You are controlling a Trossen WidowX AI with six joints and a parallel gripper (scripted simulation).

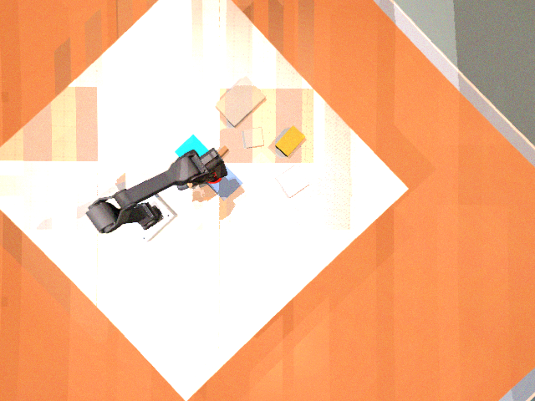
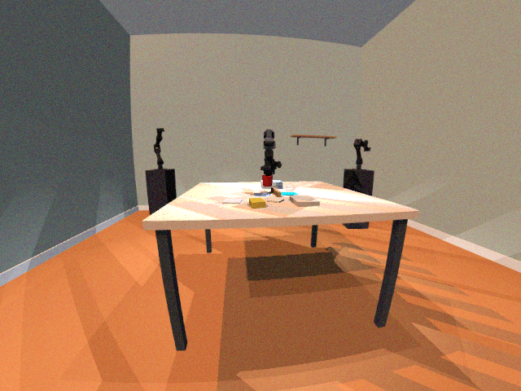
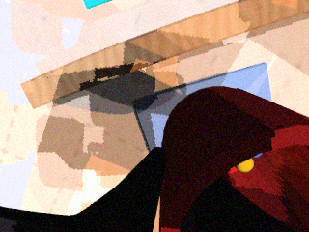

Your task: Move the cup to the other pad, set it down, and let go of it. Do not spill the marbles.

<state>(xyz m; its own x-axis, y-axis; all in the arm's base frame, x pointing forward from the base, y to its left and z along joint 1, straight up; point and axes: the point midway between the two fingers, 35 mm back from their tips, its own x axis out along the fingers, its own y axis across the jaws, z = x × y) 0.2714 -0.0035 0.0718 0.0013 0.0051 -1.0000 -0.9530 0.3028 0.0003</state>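
Right now the yellow marble is 4 cm ahead of my gripper tip, 3 cm to the right of it and 2 cm below it. Also, from my gripper tip: pale blue pad (10 cm below, 5 cm to the right, 4 cm ahead); then wooden bar (9 cm below, 5 cm to the left, 2 cm ahead); then cup (3 cm ahead, 1 cm to the right).
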